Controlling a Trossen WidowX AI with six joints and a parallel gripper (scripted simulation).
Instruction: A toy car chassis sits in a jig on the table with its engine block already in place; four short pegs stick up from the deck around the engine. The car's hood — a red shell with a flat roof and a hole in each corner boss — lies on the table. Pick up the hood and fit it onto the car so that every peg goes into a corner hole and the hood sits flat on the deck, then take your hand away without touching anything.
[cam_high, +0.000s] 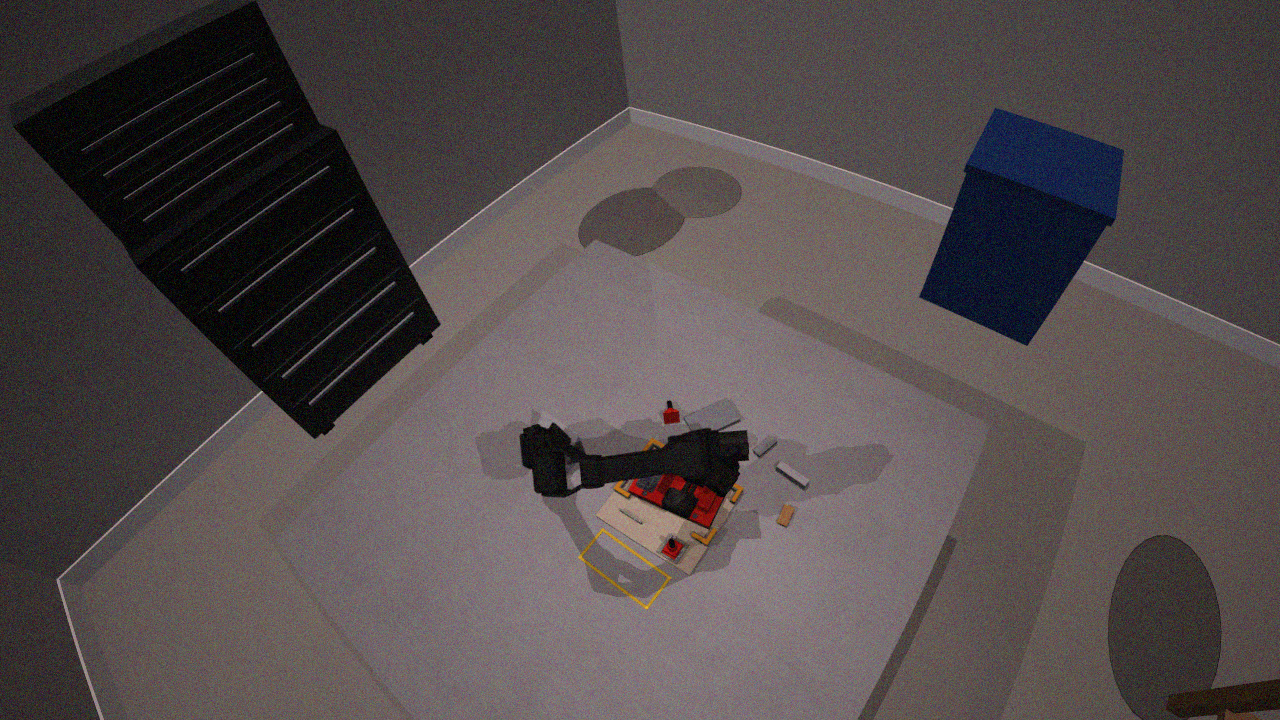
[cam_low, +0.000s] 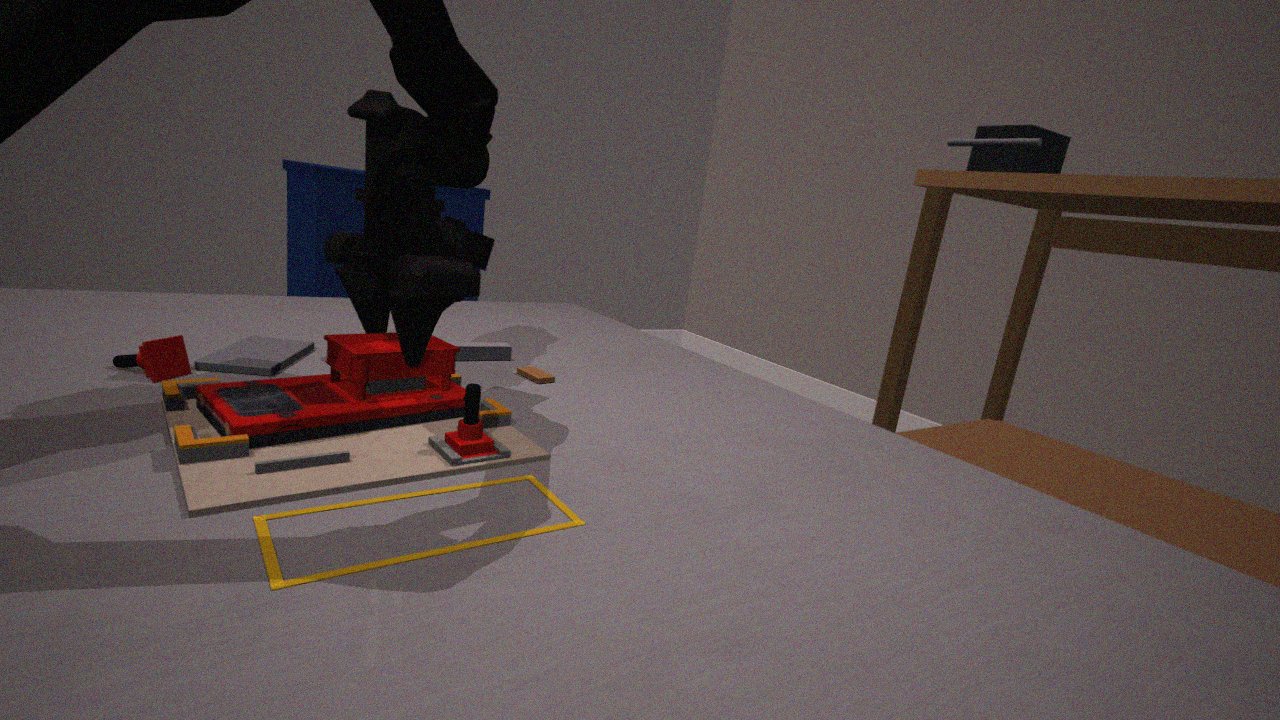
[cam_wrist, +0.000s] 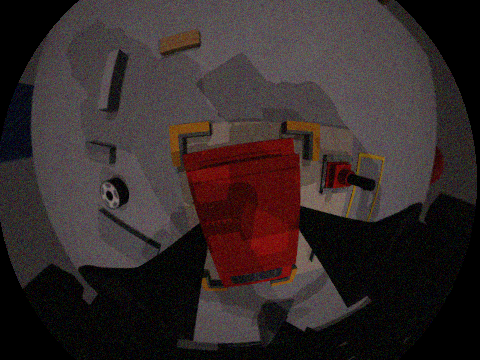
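My gripper tip is now right at the red hood. Also, from my gripper tip: small wooden block (18 cm ahead, 10 cm to the left, 5 cm below); then pale baseplate (3 cm behind, 3 cm to the right, 4 cm below); then grey engine block (3 cm below).
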